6 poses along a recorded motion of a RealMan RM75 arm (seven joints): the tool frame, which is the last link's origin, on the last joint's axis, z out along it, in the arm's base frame.
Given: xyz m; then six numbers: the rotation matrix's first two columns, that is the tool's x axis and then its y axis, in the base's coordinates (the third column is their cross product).
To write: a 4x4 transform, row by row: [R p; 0 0 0 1], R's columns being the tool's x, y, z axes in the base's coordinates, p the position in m. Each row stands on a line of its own. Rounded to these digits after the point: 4 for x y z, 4 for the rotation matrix.
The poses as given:
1: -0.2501 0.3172 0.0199 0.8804 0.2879 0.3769 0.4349 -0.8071 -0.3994
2: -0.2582 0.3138 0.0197 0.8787 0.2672 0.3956 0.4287 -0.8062 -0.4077
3: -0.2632 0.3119 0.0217 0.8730 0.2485 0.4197 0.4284 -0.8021 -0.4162
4: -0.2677 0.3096 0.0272 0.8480 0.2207 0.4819 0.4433 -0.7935 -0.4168
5: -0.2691 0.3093 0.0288 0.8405 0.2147 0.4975 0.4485 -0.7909 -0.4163
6: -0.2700 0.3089 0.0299 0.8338 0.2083 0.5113 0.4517 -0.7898 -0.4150
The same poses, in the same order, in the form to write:
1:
0.8804 0.4349 0.1892 -0.2501
0.2879 -0.8071 0.5155 0.3172
0.3769 -0.3994 -0.8358 0.0199
0 0 0 1

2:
0.8787 0.4287 0.2100 -0.2582
0.2672 -0.8062 0.5278 0.3138
0.3956 -0.4077 -0.8230 0.0197
0 0 0 1

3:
0.8730 0.4284 0.2332 -0.2632
0.2485 -0.8021 0.5431 0.3119
0.4197 -0.4162 -0.8067 0.0217
0 0 0 1

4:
0.8480 0.4433 0.2904 -0.2677
0.2207 -0.7935 0.5671 0.3096
0.4819 -0.4168 -0.7707 0.0272
0 0 0 1

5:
0.8405 0.4485 0.3041 -0.2691
0.2147 -0.7909 0.5730 0.3093
0.4975 -0.4163 -0.7610 0.0288
0 0 0 1

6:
0.8338 0.4517 0.3174 -0.2700
0.2083 -0.7898 0.5770 0.3089
0.5113 -0.4150 -0.7526 0.0299
0 0 0 1

